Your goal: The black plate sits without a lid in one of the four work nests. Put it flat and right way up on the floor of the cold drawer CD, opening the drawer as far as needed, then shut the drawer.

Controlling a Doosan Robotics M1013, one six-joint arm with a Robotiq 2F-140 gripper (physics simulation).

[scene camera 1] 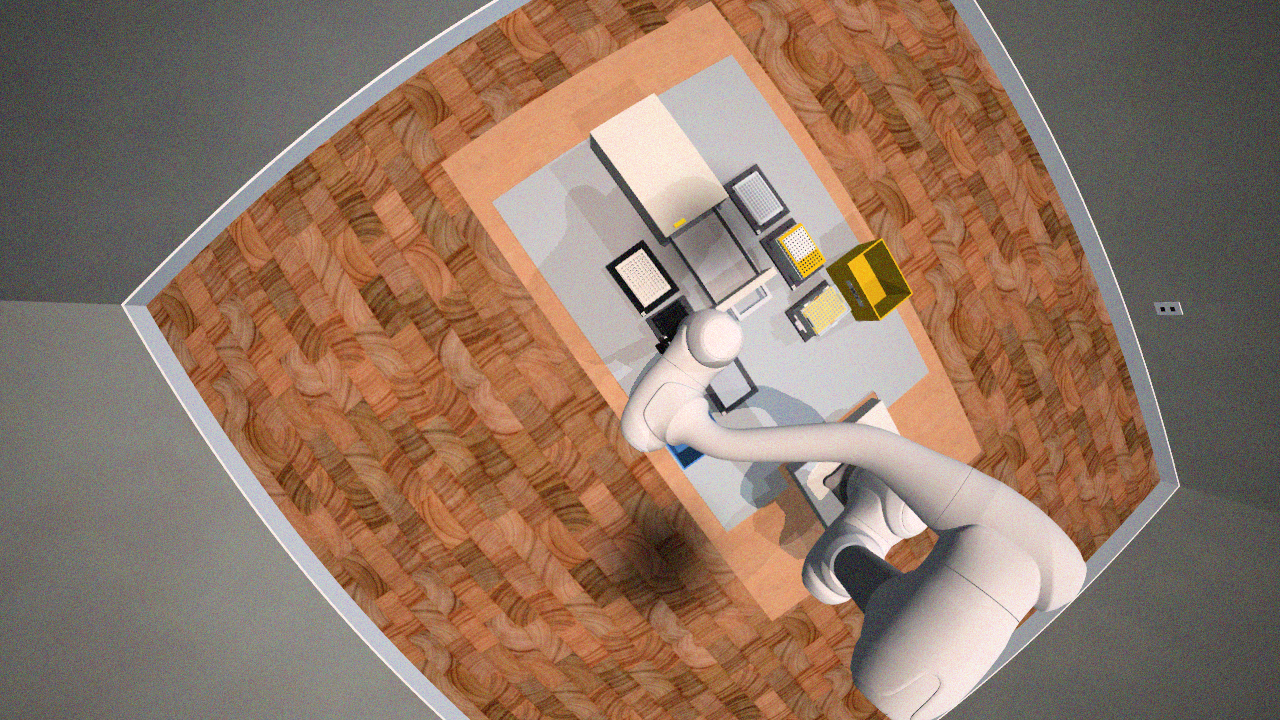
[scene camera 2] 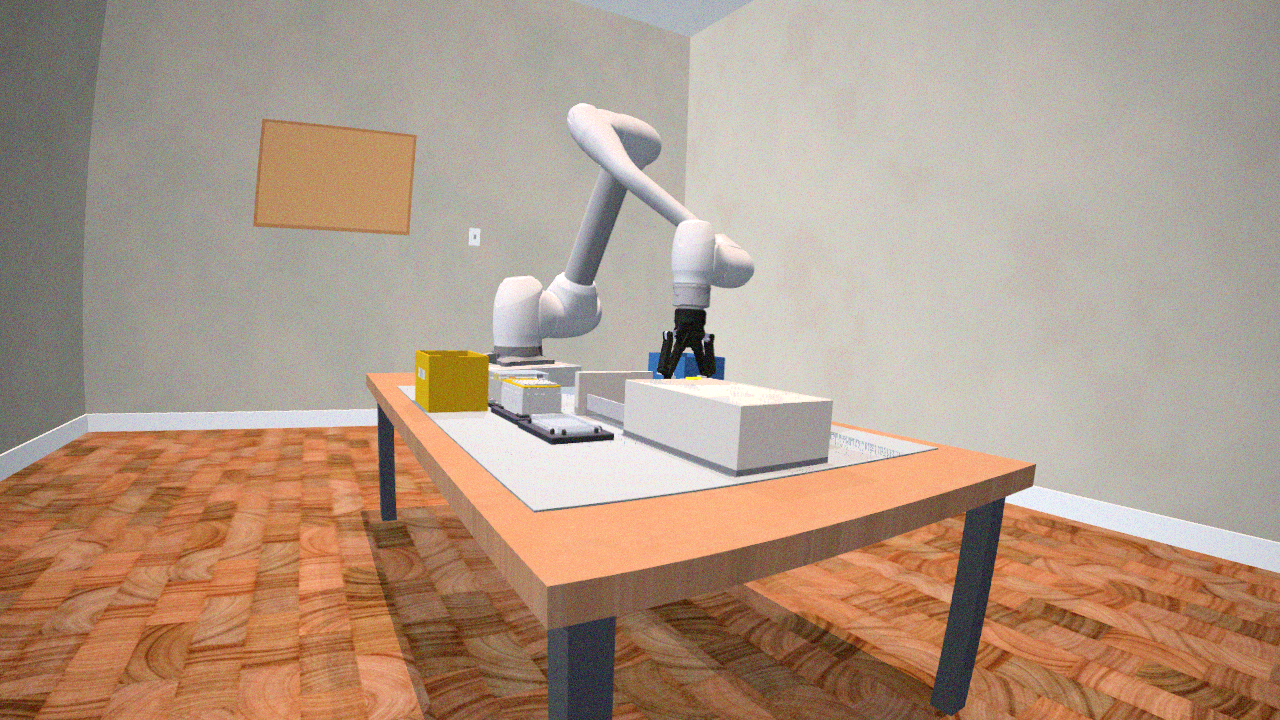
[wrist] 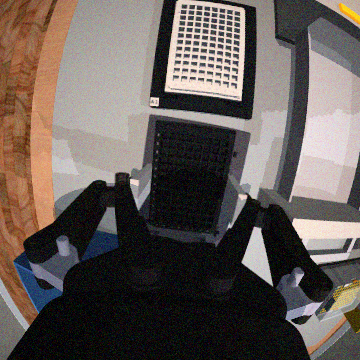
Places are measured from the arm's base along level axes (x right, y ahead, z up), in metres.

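Pixels of known places: gripper, fingertip midpoint: (wrist: 188, 180); arm's base, origin of the base link: (scene camera 1: 858, 479) (scene camera 2: 517, 362).
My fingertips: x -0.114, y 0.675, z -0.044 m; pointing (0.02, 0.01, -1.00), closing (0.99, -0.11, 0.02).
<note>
For each thing: its top centre in the pictures, then the offset to it from my fingertips. "*": a spot on its surface instead.
- black plate, middle of its top: (wrist: 188, 185) (scene camera 1: 679, 329) dx +0.000, dy +0.002, dz +0.024 m
- dark grey nest, surface spot: (wrist: 243, 145) * dx +0.064, dy +0.044, dz -0.002 m
- bare drawer floor, middle of its top: (wrist: 336, 97) (scene camera 1: 705, 243) dx +0.204, dy +0.124, dz +0.004 m
- front panel, surface spot: (wrist: 325, 227) * dx +0.141, dy -0.023, dz +0.080 m
- white plate, middle of its top: (wrist: 208, 41) (scene camera 1: 643, 277) dx +0.020, dy +0.163, dz +0.012 m
- empty nest, surface spot: (scene camera 1: 754, 389) * dx +0.051, dy -0.260, dz -0.002 m
- yellow bin, middle of its top: (scene camera 2: 450, 353) (scene camera 1: 881, 279) dx +0.493, dy -0.249, dz +0.106 m
- blue bin, middle of its top: (wrist: 68, 322) (scene camera 1: 686, 426) (scene camera 2: 686, 354) dx -0.152, dy -0.174, dz +0.106 m
The black plate (wrist: 187, 165) (scene camera 1: 667, 318), lidless and right way up, is between the fingers of my gripper (wrist: 188, 180) (scene camera 2: 687, 374). My gripper is shut on its two long sides, at or just above a dark grey nest (wrist: 243, 145); whether the plate touches the nest I cannot tell. In scene camera 1 the gripper is hidden under the wrist. The cold drawer's white cabinet (scene camera 1: 657, 165) (scene camera 2: 778, 434) stands behind. Its drawer is pulled out; the bare drawer floor (scene camera 1: 711, 250) (wrist: 330, 120) and the front panel (scene camera 1: 750, 291) (wrist: 325, 227) show to the right of the nest.
A white plate (scene camera 1: 641, 272) (wrist: 207, 47) sits in the black nest next to the grey one. An empty nest (scene camera 1: 754, 389) is on the other side. Tip racks (scene camera 1: 799, 248) (scene camera 1: 820, 308) and a yellow bin (scene camera 1: 895, 300) (scene camera 2: 452, 385) stand beyond the drawer. A blue bin (scene camera 1: 687, 454) (wrist: 32, 280) is near the table edge.
</note>
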